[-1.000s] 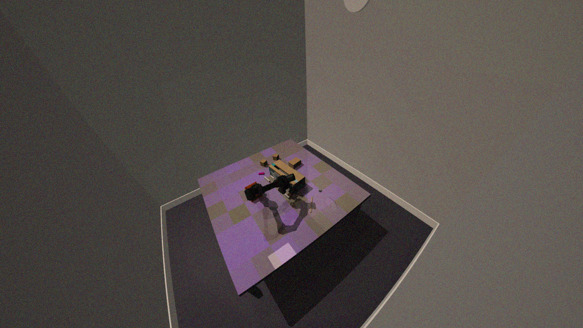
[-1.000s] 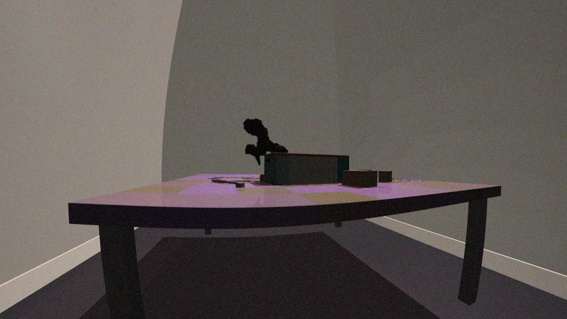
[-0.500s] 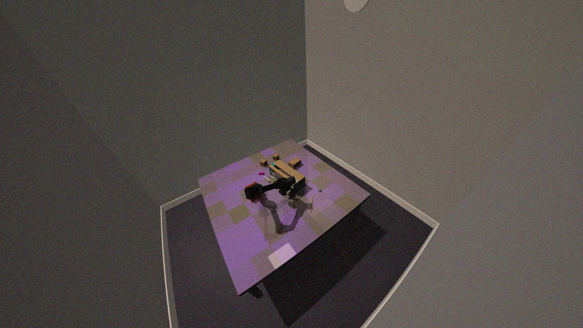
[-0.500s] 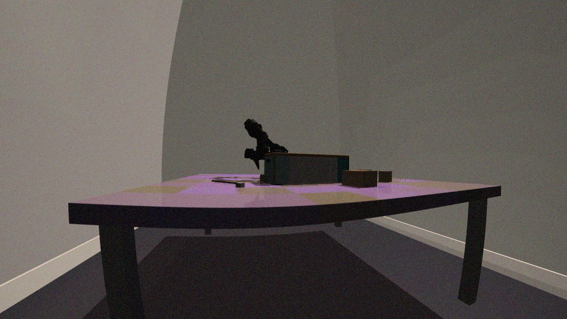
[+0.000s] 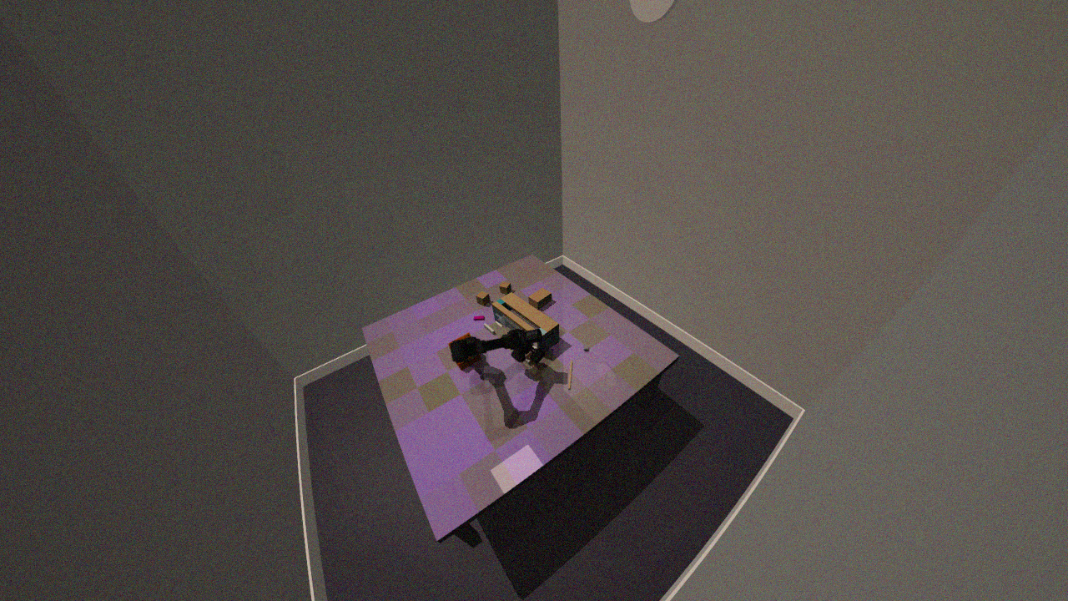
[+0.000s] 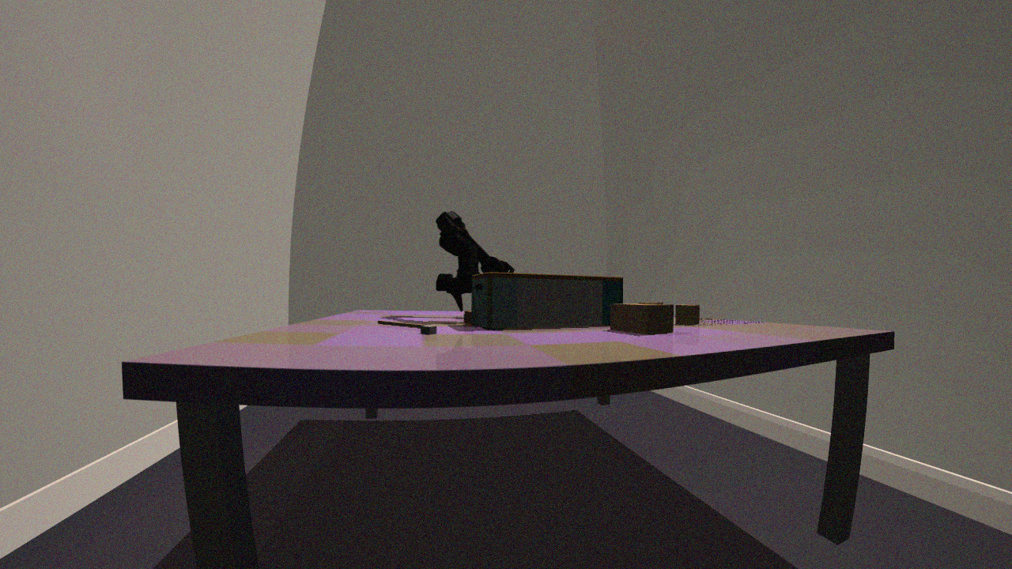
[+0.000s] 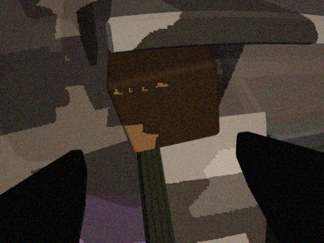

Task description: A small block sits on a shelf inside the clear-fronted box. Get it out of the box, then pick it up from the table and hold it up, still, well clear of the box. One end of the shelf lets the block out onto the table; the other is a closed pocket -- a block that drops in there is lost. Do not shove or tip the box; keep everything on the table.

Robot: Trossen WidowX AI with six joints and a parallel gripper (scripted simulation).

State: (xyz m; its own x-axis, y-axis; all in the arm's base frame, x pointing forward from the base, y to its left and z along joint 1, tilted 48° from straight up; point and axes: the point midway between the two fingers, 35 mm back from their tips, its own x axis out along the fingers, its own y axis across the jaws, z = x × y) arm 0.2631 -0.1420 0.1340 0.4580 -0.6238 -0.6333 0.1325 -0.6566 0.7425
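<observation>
The brown block lies 20 mm behind my gripper tip and 20 mm below it. The rest, counted from my gripper tip: pink piece: 90 mm behind, 450 mm to the left, 30 mm below; thin stick: 80 mm ahead, 190 mm to the right, 30 mm below.
</observation>
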